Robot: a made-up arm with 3 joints. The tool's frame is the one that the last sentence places.
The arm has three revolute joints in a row. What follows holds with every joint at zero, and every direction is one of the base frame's. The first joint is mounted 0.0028 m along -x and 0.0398 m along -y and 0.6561 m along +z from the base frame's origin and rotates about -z. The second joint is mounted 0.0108 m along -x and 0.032 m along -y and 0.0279 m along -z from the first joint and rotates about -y. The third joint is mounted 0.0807 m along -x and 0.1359 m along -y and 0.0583 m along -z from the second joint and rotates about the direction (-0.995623, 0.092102, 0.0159). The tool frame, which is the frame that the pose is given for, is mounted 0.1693 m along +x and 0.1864 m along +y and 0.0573 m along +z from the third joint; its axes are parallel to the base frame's.
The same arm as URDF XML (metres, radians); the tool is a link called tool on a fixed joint. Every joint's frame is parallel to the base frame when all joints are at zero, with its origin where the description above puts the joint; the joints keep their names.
<robot name="arm">
  <link name="base"/>
  <link name="link1"/>
  <link name="link2"/>
  <link name="link3"/>
  <link name="tool"/>
  <joint name="joint 1" type="continuous">
    <parent link="base"/>
    <child link="link1"/>
    <origin xyz="-0.0028 -0.0398 0.6561" rpy="0 0 0"/>
    <axis xyz="0 0 -1"/>
  </joint>
  <joint name="joint 2" type="continuous">
    <parent link="link1"/>
    <child link="link2"/>
    <origin xyz="-0.0108 -0.032 -0.0279" rpy="0 0 0"/>
    <axis xyz="0 -1 0"/>
  </joint>
  <joint name="joint 3" type="continuous">
    <parent link="link2"/>
    <child link="link3"/>
    <origin xyz="-0.0807 -0.1359 -0.0583" rpy="0 0 0"/>
    <axis xyz="-0.995623 0.092102 0.0159"/>
  </joint>
  <joint name="tool_joint" type="fixed">
    <parent link="link3"/>
    <child link="tool"/>
    <origin xyz="0.1693 0.1864 0.0573" rpy="0 0 0"/>
  </joint>
</robot>

